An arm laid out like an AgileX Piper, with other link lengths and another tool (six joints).
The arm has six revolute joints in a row. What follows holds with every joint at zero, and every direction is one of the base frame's.
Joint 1 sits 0.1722 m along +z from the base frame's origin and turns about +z.
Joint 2 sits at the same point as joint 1 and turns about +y.
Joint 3 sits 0.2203 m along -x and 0.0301 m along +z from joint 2 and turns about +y.
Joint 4 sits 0.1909 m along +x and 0.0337 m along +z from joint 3 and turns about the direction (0.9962, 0, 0.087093).
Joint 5 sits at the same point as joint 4 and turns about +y.
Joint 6 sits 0.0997 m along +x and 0.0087 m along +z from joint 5 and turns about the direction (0.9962, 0, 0.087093).
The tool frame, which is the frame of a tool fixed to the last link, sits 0.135 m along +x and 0.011 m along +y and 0.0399 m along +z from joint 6; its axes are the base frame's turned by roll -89.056, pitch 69.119 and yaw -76.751 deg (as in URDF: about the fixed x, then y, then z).
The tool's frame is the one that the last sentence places.
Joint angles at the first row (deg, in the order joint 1, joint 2, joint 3, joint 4, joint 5, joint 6):
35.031, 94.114, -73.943, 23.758, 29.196, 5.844
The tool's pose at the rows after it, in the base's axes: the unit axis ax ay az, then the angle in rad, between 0 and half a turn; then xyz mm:
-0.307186 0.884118 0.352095 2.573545 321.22 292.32 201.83
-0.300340 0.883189 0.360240 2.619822 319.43 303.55 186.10
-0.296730 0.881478 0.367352 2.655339 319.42 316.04 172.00
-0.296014 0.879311 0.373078 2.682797 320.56 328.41 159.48
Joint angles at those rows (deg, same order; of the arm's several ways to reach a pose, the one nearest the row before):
35.713, 97.026, -74.754, 26.177, 30.568, 5.497
36.532, 100.477, -76.186, 28.384, 30.864, 5.044
37.426, 104.252, -78.232, 30.385, 30.843, 4.407
38.237, 108.054, -80.712, 32.092, 30.829, 3.634

